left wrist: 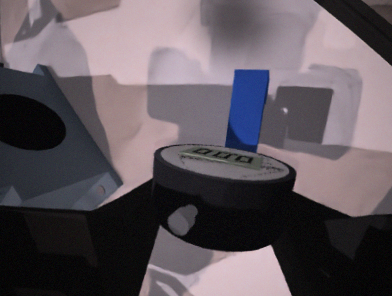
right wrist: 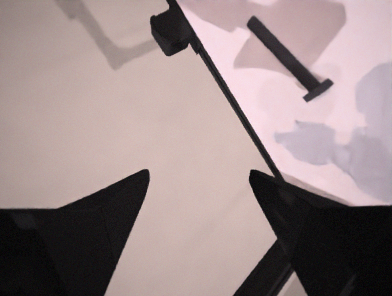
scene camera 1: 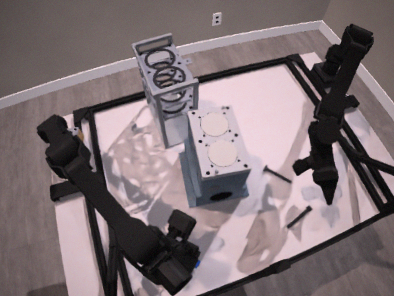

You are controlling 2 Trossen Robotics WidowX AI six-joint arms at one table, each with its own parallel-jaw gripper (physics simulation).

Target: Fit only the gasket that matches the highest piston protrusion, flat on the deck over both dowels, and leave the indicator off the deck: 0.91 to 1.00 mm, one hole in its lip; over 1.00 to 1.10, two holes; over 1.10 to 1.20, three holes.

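Frame: origin at the left arm's base, x ahead, y left, z up, level; millimetres.
Seen in the pictures: right gripper, fingertip midpoint: (right wrist: 200, 174) (scene camera 1: 329, 201); right arm's base, origin of the base link: (scene camera 1: 329, 69).
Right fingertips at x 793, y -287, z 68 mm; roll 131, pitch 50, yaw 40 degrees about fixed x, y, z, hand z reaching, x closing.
Pixels of each thing's top centre, then the offset from my right fingertips to it. "spot": a spot on its surface instead.
- engine block, middle of its top: (scene camera 1: 218, 136) 297 mm back, 166 mm left, 100 mm up
- grey rack, surface spot: (scene camera 1: 176, 132) spot: 409 mm back, 332 mm left, 140 mm down
- round black indicator, middle of its top: (left wrist: 199, 231) 410 mm back, 79 mm right, 17 mm down
- blue upright piece, surface spot: (left wrist: 247, 110) spot: 386 mm back, 103 mm right, 95 mm down
- pin, surface spot: (right wrist: 282, 52) spot: 42 mm back, 5 mm right, 135 mm down
The engine block (scene camera 1: 220, 189) (left wrist: 50, 172) stands mid-table. Its pale deck (scene camera 1: 230, 171) shows two round pistons (scene camera 1: 215, 124) (scene camera 1: 222, 153) and no gasket. Dark gaskets (scene camera 1: 160, 49) hang in the grey rack (scene camera 1: 176, 132) behind it; their lip holes are too small to tell. My left gripper (left wrist: 210, 180) is shut on the round black indicator (left wrist: 224, 212), off the deck, in front of the block. Its display (left wrist: 222, 156) seems to show zeros, seen at a slant. The left fingertips are hidden in the scene view. My right gripper (scene camera 1: 328, 201) (right wrist: 200, 174) is open and empty, at the right.
A blue upright piece (left wrist: 247, 110) stands behind the indicator in the left wrist view. Two dark headed pins (scene camera 1: 277, 174) (scene camera 1: 300, 216) lie right of the block; one pin (right wrist: 282, 52) shows in the right wrist view. A black frame (scene camera 1: 325, 240) borders the table.
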